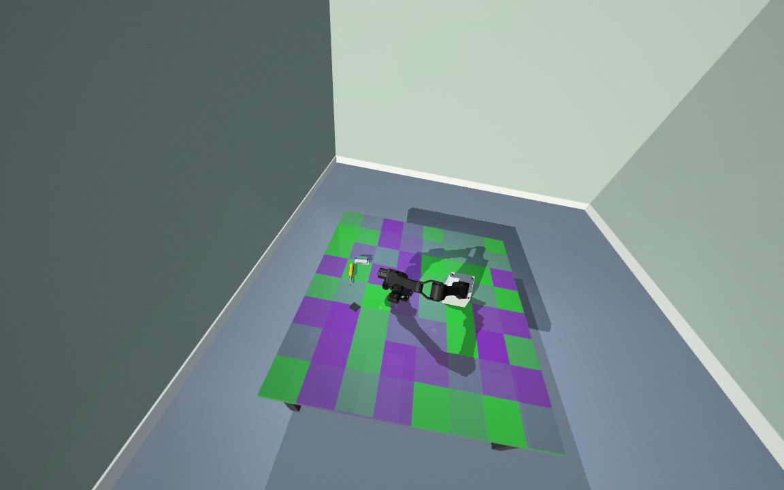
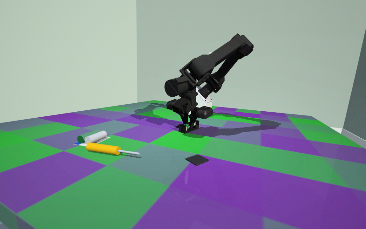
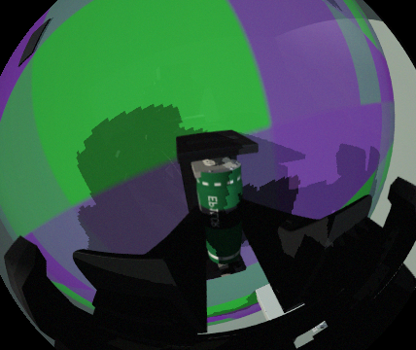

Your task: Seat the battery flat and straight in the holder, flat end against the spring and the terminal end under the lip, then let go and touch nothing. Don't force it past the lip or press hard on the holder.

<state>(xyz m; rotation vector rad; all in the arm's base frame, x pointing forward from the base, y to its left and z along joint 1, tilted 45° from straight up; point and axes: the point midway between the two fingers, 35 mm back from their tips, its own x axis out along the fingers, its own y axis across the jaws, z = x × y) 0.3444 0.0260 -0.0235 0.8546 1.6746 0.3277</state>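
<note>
Right now my gripper tip is 10 mm below the battery. Also, from my gripper tip: yellow-handled screwdriver (300 mm ahead, 120 mm to the right).
</note>
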